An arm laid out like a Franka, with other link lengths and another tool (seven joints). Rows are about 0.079 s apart.
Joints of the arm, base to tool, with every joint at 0 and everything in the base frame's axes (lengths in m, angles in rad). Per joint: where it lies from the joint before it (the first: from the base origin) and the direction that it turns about. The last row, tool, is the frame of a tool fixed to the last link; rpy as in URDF.
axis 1: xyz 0 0 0.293 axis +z
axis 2: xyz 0 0 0 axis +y
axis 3: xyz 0 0 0.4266 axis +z
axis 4: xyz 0.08 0 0 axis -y
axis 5: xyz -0.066 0 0.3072 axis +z
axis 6: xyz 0 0 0 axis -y
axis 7: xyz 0.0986 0 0 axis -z
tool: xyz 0.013 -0.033 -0.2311 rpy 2.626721 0 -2.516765
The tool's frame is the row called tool.
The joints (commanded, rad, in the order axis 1, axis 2, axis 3, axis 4, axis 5, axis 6, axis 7), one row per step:
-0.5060 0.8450 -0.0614 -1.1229 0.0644 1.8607 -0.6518
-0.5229 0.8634 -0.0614 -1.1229 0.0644 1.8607 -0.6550
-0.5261 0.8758 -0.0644 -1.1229 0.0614 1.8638 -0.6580
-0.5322 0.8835 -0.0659 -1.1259 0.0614 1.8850 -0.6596
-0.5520 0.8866 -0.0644 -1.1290 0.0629 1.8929 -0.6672
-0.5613 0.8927 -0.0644 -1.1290 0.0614 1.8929 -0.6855
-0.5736 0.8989 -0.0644 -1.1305 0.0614 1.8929 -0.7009
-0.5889 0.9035 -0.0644 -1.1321 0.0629 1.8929 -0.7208
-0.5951 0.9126 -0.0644 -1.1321 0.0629 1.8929 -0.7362
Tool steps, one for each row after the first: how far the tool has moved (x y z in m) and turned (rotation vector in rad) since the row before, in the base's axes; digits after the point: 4 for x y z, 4 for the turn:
-0.0084 -0.0103 -0.0144 0.0093 0.0158 -0.0137
-0.0029 -0.0038 -0.0092 0.0005 0.0106 -0.0010
-0.0003 -0.0068 -0.0051 -0.0072 -0.0079 -0.0057
-0.0075 -0.0122 -0.0030 0.0016 -0.0032 -0.0121
-0.0043 -0.0056 -0.0048 0.0039 0.0046 0.0095
-0.0062 -0.0070 -0.0055 0.0058 0.0052 0.0029
-0.0073 -0.0086 -0.0043 0.0066 0.0026 0.0037
-0.0034 -0.0030 -0.0072 0.0068 0.0061 0.0090

